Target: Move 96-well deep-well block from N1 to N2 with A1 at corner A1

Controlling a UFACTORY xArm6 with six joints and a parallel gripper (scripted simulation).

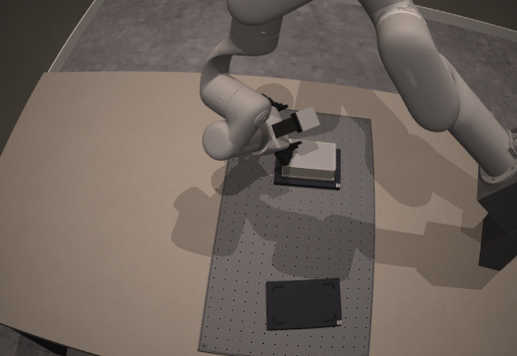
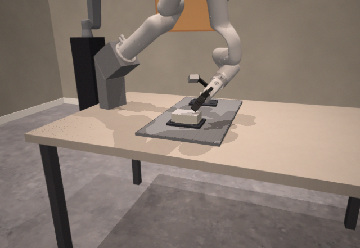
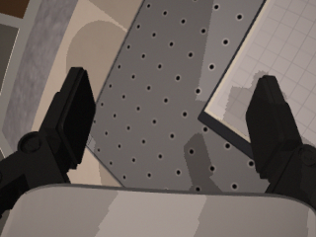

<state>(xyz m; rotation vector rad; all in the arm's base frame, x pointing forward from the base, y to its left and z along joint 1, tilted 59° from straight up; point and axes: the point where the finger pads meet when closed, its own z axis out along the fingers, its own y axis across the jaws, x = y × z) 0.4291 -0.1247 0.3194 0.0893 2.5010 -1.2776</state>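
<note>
Now: hand 70 mm above the 96-well deep-well block, 60 mm past it and 40 mm to the right of it. Also, from my hand: plate nest N2: 400 mm to the left, 100 mm below, 100 mm behind; plate nest N1: 100 mm below, 60 mm behind, 40 mm to the left; white corner mark: 440 mm to the left, 180 mm behind, 90 mm below.
</note>
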